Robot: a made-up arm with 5 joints. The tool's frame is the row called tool.
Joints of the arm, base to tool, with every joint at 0 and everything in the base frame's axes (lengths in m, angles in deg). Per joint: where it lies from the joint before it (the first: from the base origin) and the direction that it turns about. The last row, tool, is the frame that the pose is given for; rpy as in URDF.
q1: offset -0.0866 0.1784 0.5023 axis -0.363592 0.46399 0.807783
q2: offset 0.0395 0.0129 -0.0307 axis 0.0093 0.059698 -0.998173
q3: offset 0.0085 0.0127 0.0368 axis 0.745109 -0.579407 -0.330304
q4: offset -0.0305 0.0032 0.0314 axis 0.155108 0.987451 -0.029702
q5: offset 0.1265 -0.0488 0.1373 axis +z
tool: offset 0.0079 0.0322 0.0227 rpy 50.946 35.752 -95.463
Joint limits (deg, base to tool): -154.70..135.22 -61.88..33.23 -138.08..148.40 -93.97..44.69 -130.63..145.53
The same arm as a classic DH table. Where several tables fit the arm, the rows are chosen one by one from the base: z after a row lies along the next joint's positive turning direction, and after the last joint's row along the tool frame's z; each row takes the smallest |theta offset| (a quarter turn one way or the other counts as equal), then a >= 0, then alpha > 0; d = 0 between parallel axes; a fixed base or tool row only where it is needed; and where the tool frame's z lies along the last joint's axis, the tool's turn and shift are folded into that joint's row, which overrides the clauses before.
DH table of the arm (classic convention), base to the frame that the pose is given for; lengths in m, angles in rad. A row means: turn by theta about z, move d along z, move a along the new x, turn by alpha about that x. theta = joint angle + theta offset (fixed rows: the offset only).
base (fixed): d 0.2367; theta offset 0.6647; a 0.0419; alpha -0.6304
q1: d 0.3074; theta offset -0.0709; a 0.0385; alpha -2.4686
q2: d -0.0201; theta offset -0.284; a 0.0171; alpha -1.264
q3: d -0.0476; theta offset 1.3038; a 0.0172; alpha 2.0339
q4: d -0.0512; theta offset 1.1765; a 0.1325; alpha 1.6005
q5: d 0.1701; theta offset -1.0677; a -0.0276; alpha 1.0341
tool (fixed): d -0.0214; theta offset -0.7476; a 0; alpha 0
Joint limits (rad, base to tool): -2.7..2.36 -1.08..0.58 -2.41..2.5901 -1.6401..0.78 -2.2799..2.54

